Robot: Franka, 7 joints.
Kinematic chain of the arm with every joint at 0, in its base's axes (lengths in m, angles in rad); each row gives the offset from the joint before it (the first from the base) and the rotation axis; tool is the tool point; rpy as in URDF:
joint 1: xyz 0 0 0.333 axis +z
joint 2: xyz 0 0 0 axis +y
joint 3: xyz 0 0 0.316 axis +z
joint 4: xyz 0.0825 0 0 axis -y
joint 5: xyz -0.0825 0 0.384 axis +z
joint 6: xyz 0 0 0 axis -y
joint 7: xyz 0.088 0 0 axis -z
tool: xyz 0 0 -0.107 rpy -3.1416 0 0
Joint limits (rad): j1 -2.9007..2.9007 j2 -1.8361..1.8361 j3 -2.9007..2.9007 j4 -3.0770..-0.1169 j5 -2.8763..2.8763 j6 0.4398..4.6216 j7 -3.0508..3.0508
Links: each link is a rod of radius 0.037 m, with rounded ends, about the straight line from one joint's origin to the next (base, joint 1, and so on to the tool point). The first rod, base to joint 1, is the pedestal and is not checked.
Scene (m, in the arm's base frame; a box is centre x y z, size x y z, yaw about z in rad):
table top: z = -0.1
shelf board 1: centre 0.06 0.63 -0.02 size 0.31 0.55 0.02 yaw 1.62
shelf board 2: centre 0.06 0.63 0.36 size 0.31 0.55 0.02 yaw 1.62
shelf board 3: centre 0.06 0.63 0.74 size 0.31 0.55 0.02 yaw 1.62
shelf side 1: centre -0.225 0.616 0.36 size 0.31 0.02 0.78 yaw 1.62
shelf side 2: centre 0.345 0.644 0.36 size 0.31 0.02 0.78 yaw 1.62
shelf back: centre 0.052 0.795 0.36 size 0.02 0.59 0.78 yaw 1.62
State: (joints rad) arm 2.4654 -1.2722 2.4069 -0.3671 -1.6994 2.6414 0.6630
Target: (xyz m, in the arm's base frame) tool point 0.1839 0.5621 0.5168
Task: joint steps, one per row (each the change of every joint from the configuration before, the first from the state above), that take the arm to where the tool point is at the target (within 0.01 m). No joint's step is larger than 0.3 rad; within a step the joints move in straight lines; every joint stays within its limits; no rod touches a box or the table.
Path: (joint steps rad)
1: -0.2382 0.0082 -0.2173 -0.2365 -0.0304 -0.0467 -0.0369
2: -0.2383 0.0083 -0.2174 -0.2365 -0.0303 -0.0467 -0.0369
3: -0.2382 0.0082 -0.2173 -0.2366 -0.0304 -0.0467 -0.0369
4: -0.2382 0.0083 -0.2174 -0.2365 -0.0303 -0.0466 -0.0368
5: -0.1664 0.1157 -0.2133 -0.2551 0.0659 -0.0900 0.0295
6: -0.1663 0.1157 -0.2133 -0.2551 0.0659 -0.0899 0.0295
7: -0.1664 0.1158 -0.2133 -0.2551 0.0660 -0.0899 0.0295
8: -0.1663 0.1157 -0.2133 -0.2552 0.0659 -0.0899 0.0295
9: -0.1664 0.1158 -0.2132 -0.2551 0.0660 -0.0899 0.0295
10: 0.0004 0.2193 0.0509 0.2008 -0.0352 0.0751 0.0000
11: 0.0005 0.2193 0.0510 0.2007 -0.0352 0.0751 0.0000
12: 0.0004 0.2193 0.0509 0.2007 -0.0352 0.0752 0.0000

